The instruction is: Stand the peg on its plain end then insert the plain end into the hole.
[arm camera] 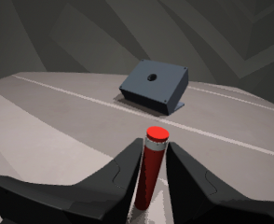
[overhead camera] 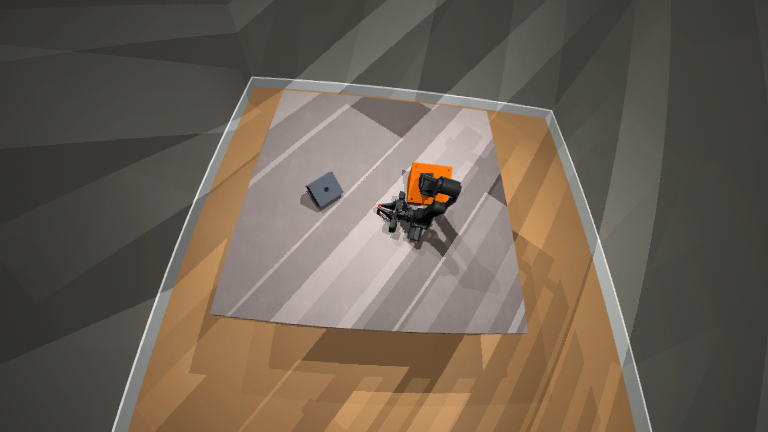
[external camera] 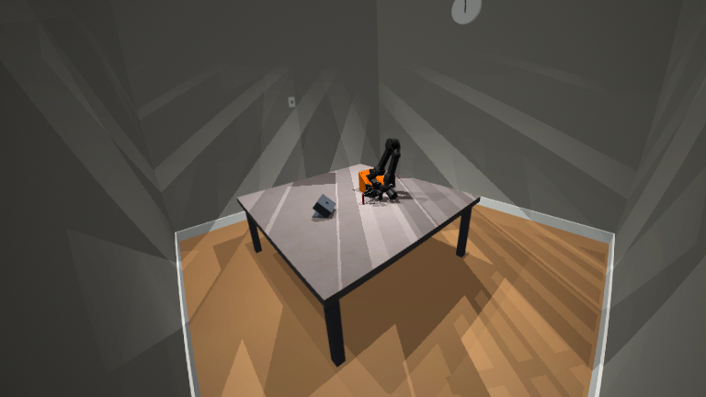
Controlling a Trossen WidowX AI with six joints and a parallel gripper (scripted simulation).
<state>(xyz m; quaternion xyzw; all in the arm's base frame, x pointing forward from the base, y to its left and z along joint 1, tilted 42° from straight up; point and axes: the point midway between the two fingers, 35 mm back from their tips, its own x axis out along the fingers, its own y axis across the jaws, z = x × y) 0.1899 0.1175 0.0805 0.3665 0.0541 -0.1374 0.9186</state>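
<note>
Right now my gripper tip is 1 cm above the red peg. Round my gripper tip: sloped grey-blue panel 25 cm ahead, 9 cm to the right, 2 cm below.
</note>
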